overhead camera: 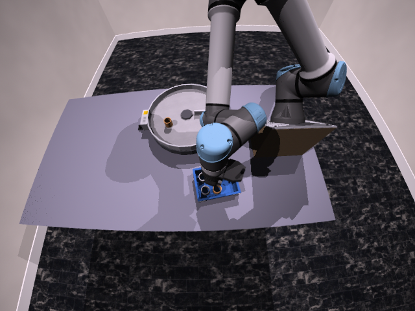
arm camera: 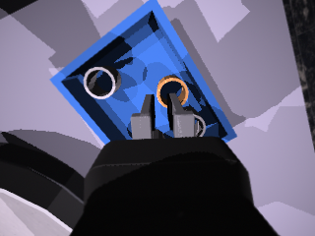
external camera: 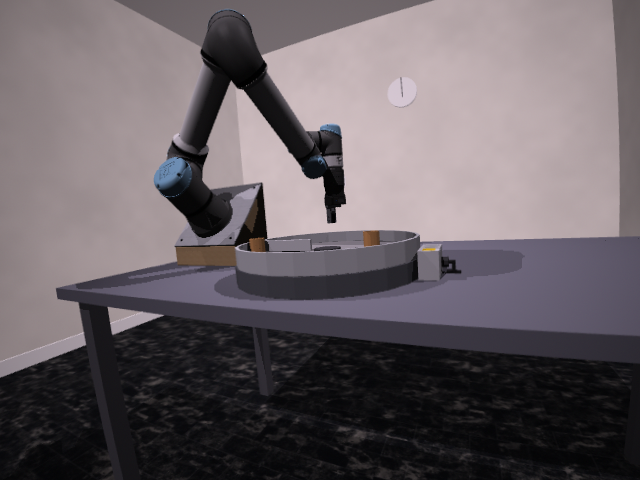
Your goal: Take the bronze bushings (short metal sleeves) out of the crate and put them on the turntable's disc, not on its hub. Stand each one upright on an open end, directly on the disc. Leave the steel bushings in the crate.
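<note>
Now: the blue crate 1 cm ahead of my hand, 2 cm to the right of it and 9 cm below it. Round my hand: turntable disc (10 cm ahead, 40 cm to the right, 6 cm below).
</note>
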